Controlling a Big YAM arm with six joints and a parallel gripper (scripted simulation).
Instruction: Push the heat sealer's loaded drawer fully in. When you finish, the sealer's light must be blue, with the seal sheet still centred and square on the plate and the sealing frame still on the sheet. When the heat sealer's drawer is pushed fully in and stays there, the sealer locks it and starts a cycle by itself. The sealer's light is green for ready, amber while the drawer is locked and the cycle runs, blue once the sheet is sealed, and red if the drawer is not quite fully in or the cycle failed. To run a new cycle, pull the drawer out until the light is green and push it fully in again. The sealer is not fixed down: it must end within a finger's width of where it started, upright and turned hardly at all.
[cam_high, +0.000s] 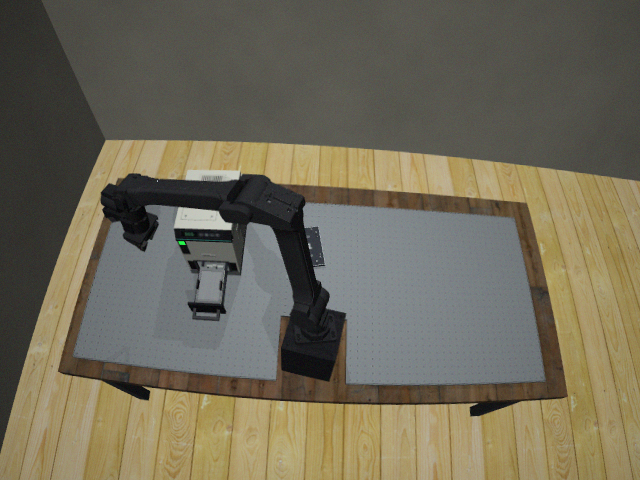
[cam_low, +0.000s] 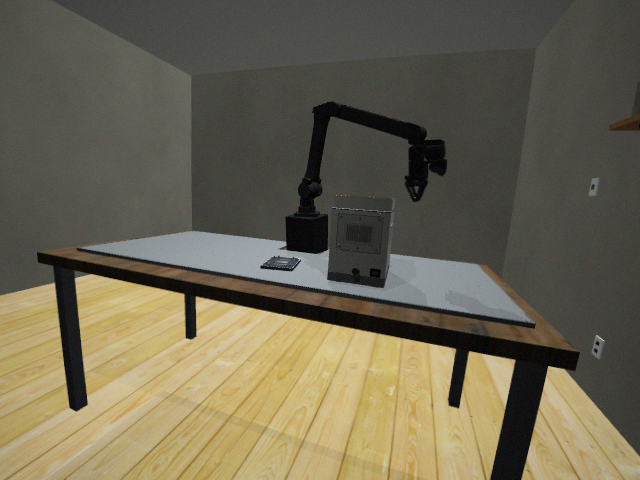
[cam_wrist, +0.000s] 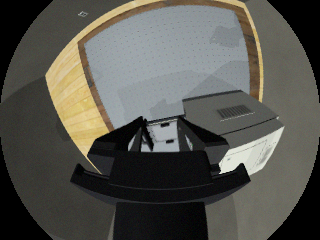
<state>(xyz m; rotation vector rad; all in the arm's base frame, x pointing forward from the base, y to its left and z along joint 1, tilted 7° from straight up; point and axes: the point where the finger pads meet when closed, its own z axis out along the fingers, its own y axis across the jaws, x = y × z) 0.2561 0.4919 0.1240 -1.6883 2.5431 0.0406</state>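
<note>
Now: the sealer drawer 22 cm below my hand, 16 cm to the right of it and 7 cm behind it.
</note>
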